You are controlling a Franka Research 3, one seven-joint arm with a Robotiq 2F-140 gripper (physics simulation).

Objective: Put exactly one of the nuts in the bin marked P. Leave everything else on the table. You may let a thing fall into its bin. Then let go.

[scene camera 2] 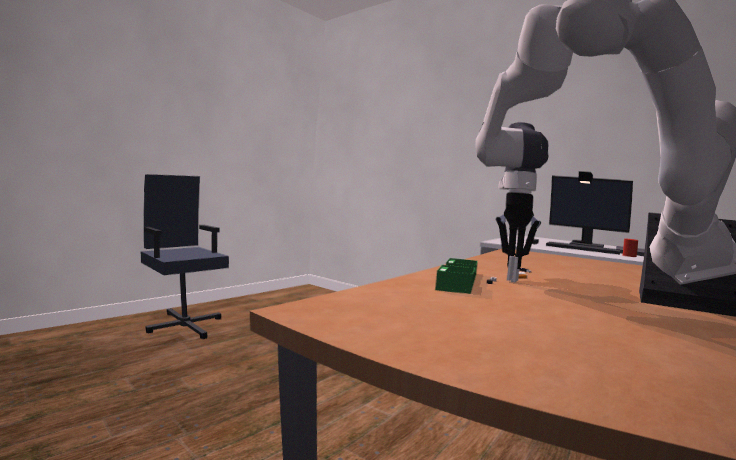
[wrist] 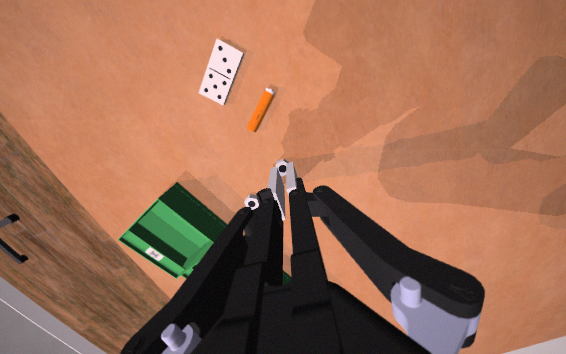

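Observation:
My gripper (scene camera 2: 512, 280) (wrist: 285, 175) is shut on a silver hex nut (wrist: 282, 167), held between the fingertips close to the table top. A second nut (scene camera 2: 491, 280) (wrist: 251, 202) lies on the table beside the left finger in the wrist view, towards the green bins. One green bin (wrist: 170, 229) carries a label that looks like an H. A second green bin (wrist: 286, 278) is mostly hidden behind the gripper in the wrist view, and its letter does not show. In the scene view the two bins stand together left of the gripper; their letters are too small to read.
An orange lighter (scene camera 2: 522, 276) (wrist: 261, 110) and a white domino (wrist: 221, 72) lie on the table (scene camera 2: 531, 336) (wrist: 125, 100) beyond the held nut in the wrist view. A monitor (scene camera 2: 590, 203) and a red cup (scene camera 2: 630, 247) stand on a desk behind.

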